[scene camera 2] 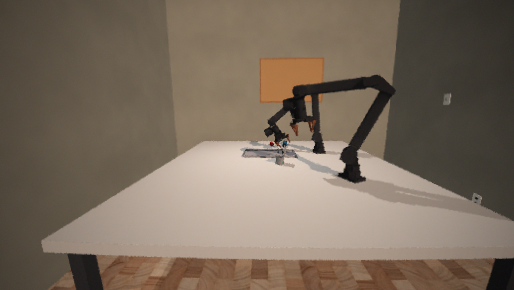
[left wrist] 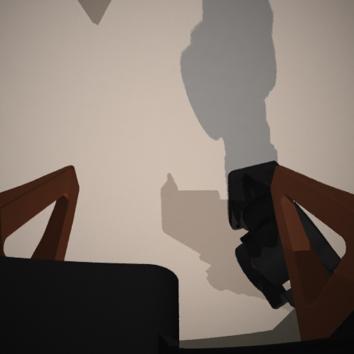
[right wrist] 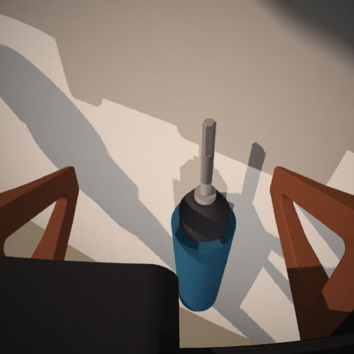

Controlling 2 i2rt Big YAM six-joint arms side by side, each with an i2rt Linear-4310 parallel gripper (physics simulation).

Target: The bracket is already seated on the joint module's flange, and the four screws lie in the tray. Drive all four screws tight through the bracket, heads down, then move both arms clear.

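Places are measured from the left arm's base along level axes (x ahead, y down, z left), in centimetres.
Where they show: left gripper, fingertip midpoint: [scene camera 2: 304, 134]; right gripper, fingertip midpoint: [scene camera 2: 285, 145]; left arm's base, origin of the base link: [scene camera 2: 351, 178]; right arm's base, origin of the base link: [scene camera 2: 318, 152].
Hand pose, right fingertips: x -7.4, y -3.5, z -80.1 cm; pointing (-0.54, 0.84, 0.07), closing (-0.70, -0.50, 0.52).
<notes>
Things, the pixels of their top centre, and the offset from my right fingertips. "pt": a spot on its surface instead. Level surfaces: height alone.
- grey joint module, middle of its top: [scene camera 2: 279, 154] dz +38.4, dx +28.3, dy -2.9 cm
- blue driver, surface spot: [scene camera 2: 285, 143] pt dz -7.9, dx -5.0, dy +0.3 cm
- small red object, middle of its top: [scene camera 2: 272, 142] dz -16.4, dx +5.1, dy +0.0 cm
- white table, its level: dy +3.5 cm
A grey joint module [scene camera 2: 280, 161] stands upright on the table in front of the tray [scene camera 2: 257, 156] in the scene view. The bracket and screws are too small to make out there. A blue driver [scene camera 2: 285, 143] [right wrist: 200, 275] with a black collar and grey hex bit is beyond the tray. My right gripper [scene camera 2: 283, 143] [right wrist: 174, 177] is open above it; in the right wrist view the driver shows between the spread fingers, nearer the right finger, held by neither. My left gripper [scene camera 2: 304, 132] [left wrist: 174, 176] is open and empty, high above the table.
A small red object [scene camera 2: 271, 143] lies left of the driver in the scene view. Black arm parts [left wrist: 257, 220] show beside and behind the right-hand finger in the left wrist view. The arms' shadows fall across the white table [scene camera 2: 200, 210].
</notes>
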